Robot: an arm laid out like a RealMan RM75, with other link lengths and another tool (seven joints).
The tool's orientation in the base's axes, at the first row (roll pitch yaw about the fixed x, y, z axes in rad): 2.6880 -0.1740 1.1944
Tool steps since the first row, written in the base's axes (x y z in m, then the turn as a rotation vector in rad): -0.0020 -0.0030 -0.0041 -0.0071 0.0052 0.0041; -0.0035 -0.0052 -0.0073 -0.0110 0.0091 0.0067; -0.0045 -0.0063 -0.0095 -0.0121 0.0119 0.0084; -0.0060 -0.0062 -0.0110 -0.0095 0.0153 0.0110; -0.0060 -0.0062 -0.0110 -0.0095 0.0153 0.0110; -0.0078 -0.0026 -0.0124 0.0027 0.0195 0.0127; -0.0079 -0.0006 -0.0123 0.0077 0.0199 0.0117; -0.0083 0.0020 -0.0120 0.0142 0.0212 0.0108; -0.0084 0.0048 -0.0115 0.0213 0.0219 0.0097; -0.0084 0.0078 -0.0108 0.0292 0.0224 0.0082; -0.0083 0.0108 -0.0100 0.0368 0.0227 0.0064; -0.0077 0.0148 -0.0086 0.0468 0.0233 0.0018
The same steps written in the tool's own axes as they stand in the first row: -0.0042 -0.0022 0.0027 0.0029 -0.0061 -0.0070; -0.0073 -0.0039 0.0049 0.0055 -0.0096 -0.0112; -0.0090 -0.0052 0.0064 0.0080 -0.0109 -0.0133; -0.0098 -0.0071 0.0071 0.0125 -0.0091 -0.0144; -0.0098 -0.0071 0.0071 0.0125 -0.0091 -0.0144; -0.0074 -0.0106 0.0074 0.0210 -0.0002 -0.0103; -0.0055 -0.0115 0.0072 0.0230 0.0033 -0.0071; -0.0033 -0.0127 0.0067 0.0264 0.0076 -0.0033; -0.0006 -0.0137 0.0062 0.0294 0.0126 0.0010; 0.0022 -0.0146 0.0055 0.0325 0.0182 0.0059; 0.0052 -0.0154 0.0048 0.0352 0.0234 0.0111; 0.0093 -0.0159 0.0038 0.0386 0.0293 0.0198
